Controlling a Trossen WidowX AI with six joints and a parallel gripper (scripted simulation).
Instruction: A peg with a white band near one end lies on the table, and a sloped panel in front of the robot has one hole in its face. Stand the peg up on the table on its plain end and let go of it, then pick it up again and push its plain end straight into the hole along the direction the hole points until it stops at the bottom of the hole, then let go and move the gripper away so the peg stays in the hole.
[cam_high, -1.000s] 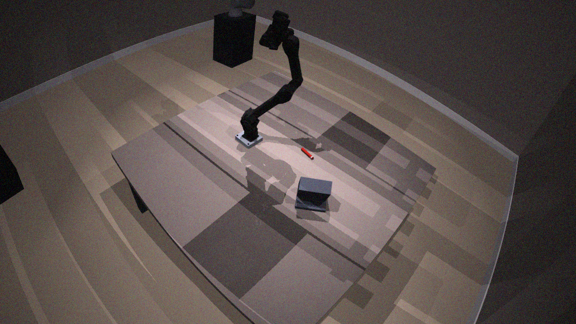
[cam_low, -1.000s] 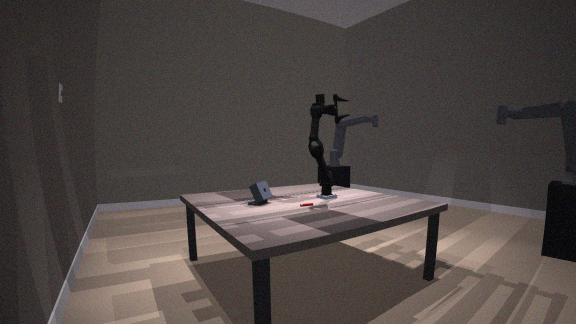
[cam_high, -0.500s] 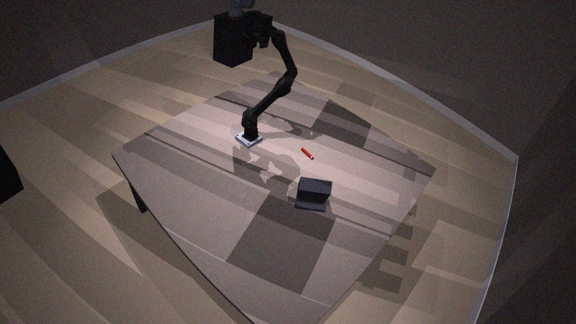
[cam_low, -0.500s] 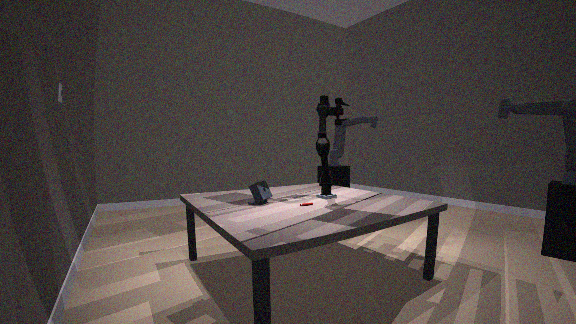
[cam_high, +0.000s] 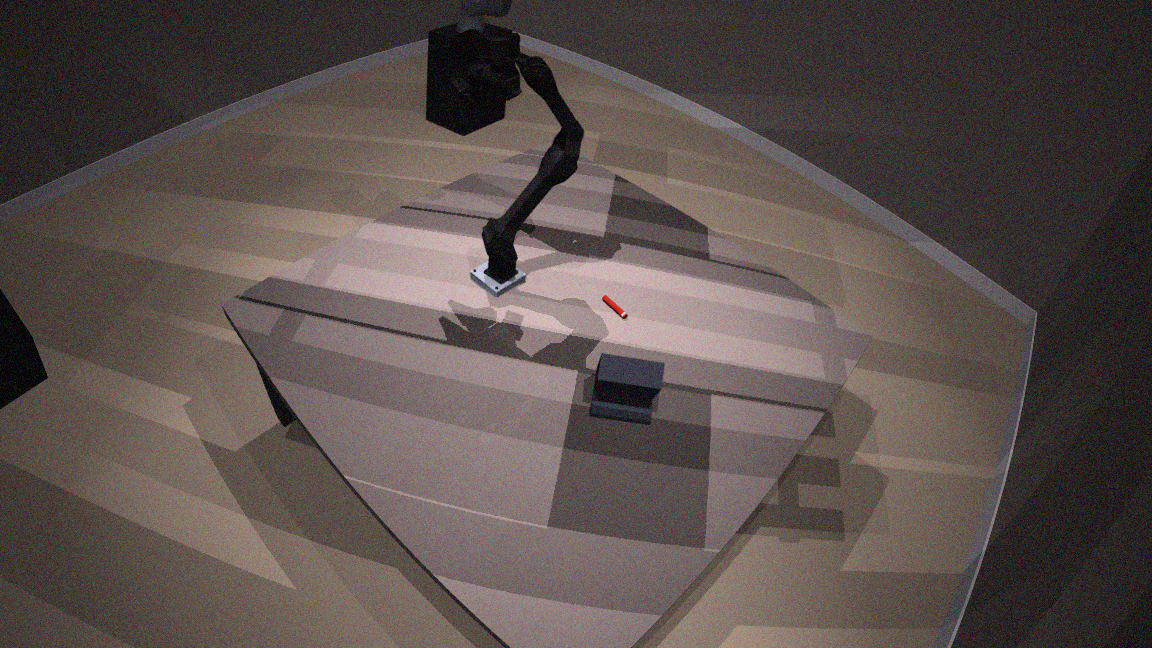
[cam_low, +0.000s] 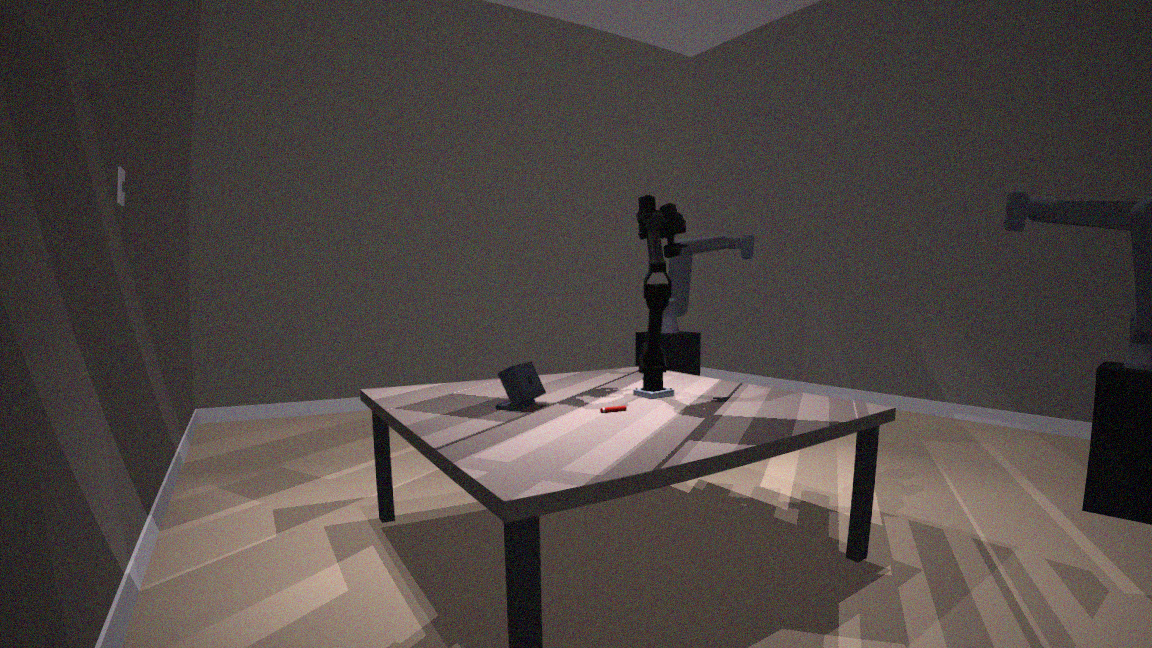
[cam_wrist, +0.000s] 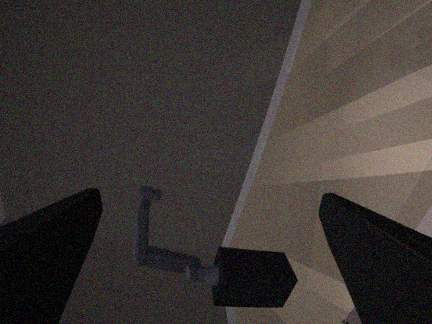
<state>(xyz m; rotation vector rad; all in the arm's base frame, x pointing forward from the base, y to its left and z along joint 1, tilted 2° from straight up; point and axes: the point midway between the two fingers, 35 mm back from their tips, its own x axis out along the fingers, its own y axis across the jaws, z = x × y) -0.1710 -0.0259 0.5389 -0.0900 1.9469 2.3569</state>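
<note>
Now: gripper tip 48 cm short of the red peg, 14 cm to the right of it and 56 cm above it. Also, from my gripper tip: sloped panel (64 cm ahead, 8 cm to the right, 49 cm below).
</note>
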